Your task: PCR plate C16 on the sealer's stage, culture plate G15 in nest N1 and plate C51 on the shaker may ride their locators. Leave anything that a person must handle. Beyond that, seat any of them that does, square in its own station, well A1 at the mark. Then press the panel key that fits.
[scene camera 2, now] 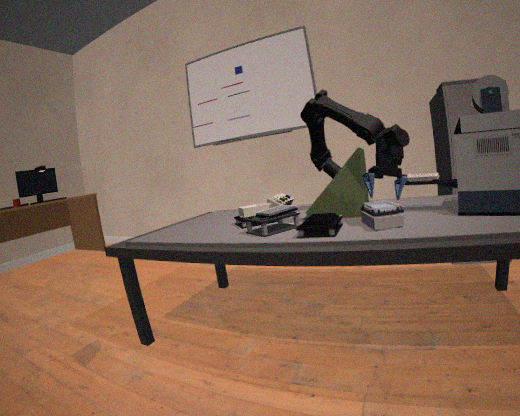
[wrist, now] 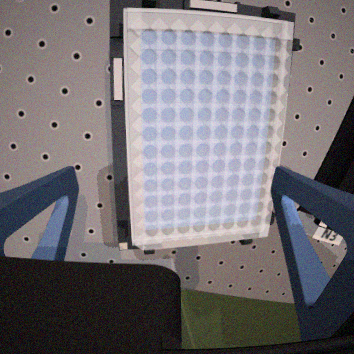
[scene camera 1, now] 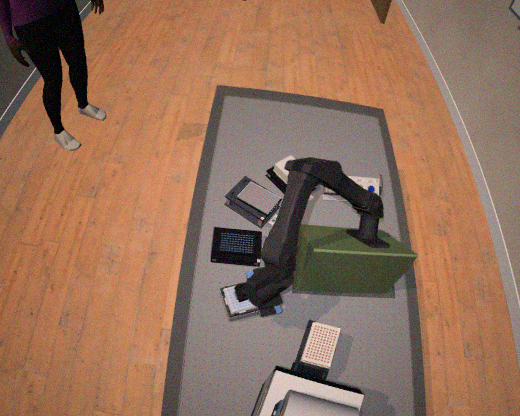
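My gripper (scene camera 1: 264, 292) (scene camera 2: 384, 197) (wrist: 174, 177) is wide open and empty, its fingers apart on either side of the clear plate with blue wells (scene camera 1: 233, 302) (scene camera 2: 382, 206) (wrist: 200, 125), near its lower end in the wrist view. In scene camera 2 the fingertips are above this plate. It lies on a low grey block (scene camera 2: 382, 220), apparently the shaker; a dark frame strip shows along its left side, and I cannot tell whether it sits level. A white plate with red wells (scene camera 1: 321, 344) (scene camera 2: 422, 176) lies on the sealer's (scene camera 2: 487, 200) extended stage. N1's label is not readable.
A black plate (scene camera 1: 236, 241) is near the N3 label (wrist: 327, 234). A grey plate (scene camera 1: 260, 196) (scene camera 2: 276, 211) lies on a raised stand; a white piece (scene camera 2: 252, 210) is behind. A green wedge (scene camera 1: 350, 270) (scene camera 2: 342, 195) (wrist: 240, 320) stands beside the arm. The key panel (scene camera 1: 372, 181) (scene camera 2: 282, 199) is at the back.
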